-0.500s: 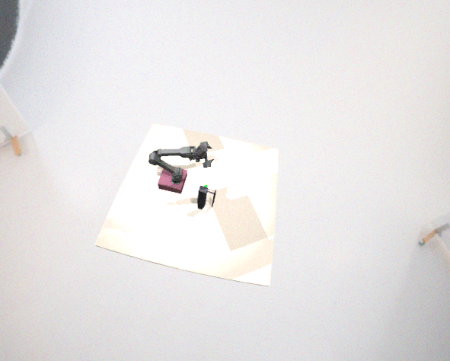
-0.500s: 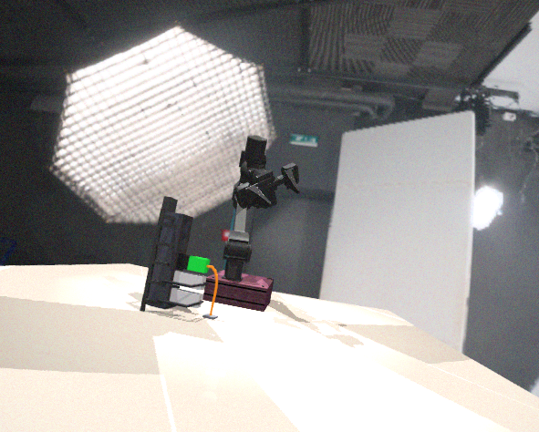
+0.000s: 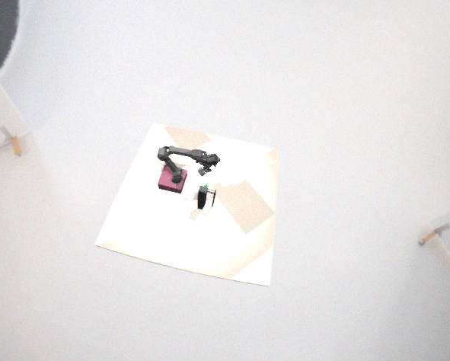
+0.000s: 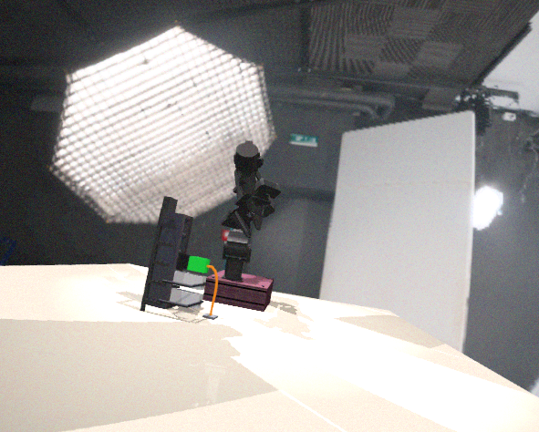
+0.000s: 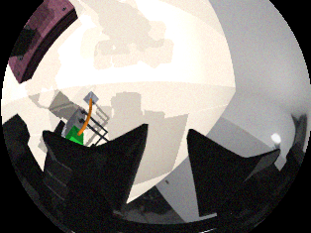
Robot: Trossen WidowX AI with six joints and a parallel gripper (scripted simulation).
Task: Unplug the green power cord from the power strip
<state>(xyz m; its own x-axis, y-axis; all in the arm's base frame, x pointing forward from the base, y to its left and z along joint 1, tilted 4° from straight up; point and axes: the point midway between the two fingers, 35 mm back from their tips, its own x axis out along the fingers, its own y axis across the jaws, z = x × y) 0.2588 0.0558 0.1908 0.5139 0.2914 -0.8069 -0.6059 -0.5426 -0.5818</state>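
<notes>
Now: the green plug 150 mm to the right of my gripper tip, 90 mm below it and 40 mm behind it.
</notes>
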